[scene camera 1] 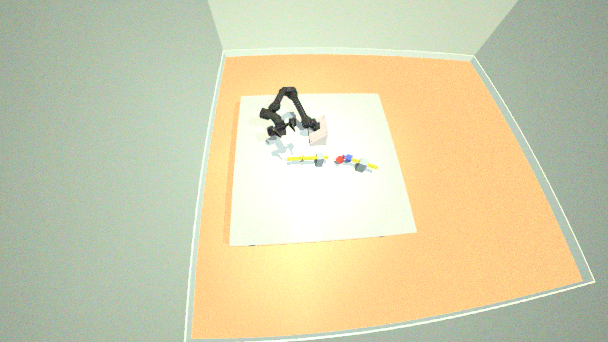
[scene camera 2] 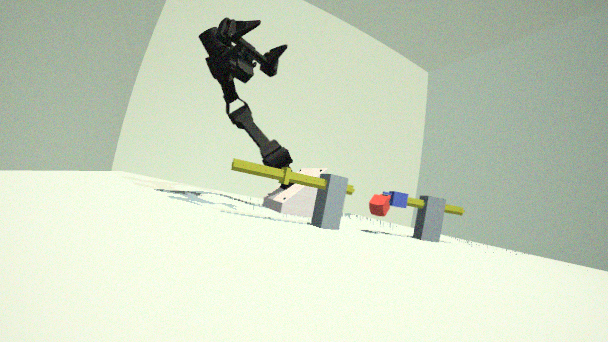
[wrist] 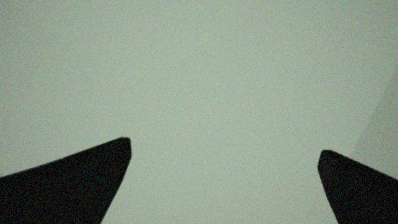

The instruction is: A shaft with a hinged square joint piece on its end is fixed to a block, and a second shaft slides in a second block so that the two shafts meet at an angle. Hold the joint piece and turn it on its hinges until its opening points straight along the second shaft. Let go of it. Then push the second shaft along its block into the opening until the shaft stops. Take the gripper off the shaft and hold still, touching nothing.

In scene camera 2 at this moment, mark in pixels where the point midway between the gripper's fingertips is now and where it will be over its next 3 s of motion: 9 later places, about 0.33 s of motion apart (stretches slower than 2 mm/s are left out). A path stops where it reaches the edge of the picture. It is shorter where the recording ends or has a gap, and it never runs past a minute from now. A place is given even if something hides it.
My gripper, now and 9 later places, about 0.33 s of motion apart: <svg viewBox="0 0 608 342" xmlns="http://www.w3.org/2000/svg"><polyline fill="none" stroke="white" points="274,34 291,41 312,53 336,68 352,84 366,102 376,120 381,135 383,149 384,161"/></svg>
